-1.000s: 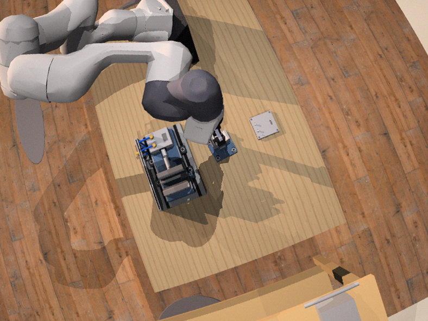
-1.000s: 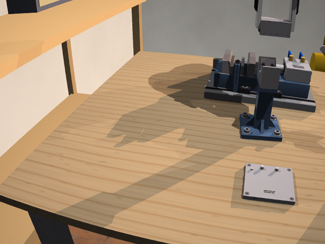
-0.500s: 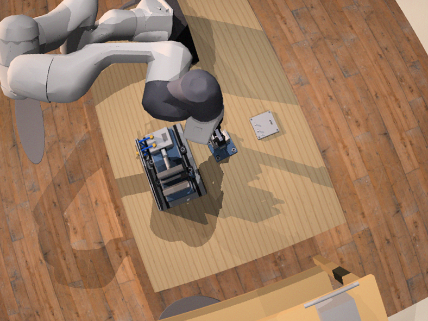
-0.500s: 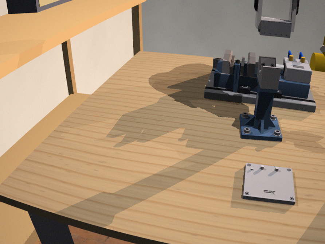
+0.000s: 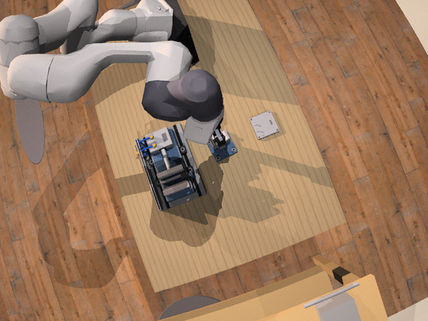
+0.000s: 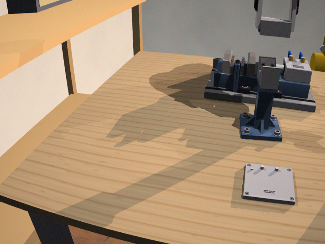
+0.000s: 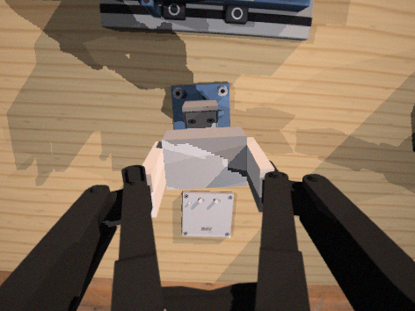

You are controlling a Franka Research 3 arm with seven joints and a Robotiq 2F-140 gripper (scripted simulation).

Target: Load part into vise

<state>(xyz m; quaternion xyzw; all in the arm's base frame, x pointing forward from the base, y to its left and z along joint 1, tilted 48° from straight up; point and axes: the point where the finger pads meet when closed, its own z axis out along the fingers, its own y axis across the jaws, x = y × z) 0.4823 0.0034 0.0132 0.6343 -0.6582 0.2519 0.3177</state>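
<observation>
My hand is 30 mm above the part. Round my hand: work stop 170 mm below, 160 mm to the right, 60 mm ahead; v-block post 200 mm below; work stop post 200 mm below, 140 mm to the right, 60 mm ahead.
</observation>
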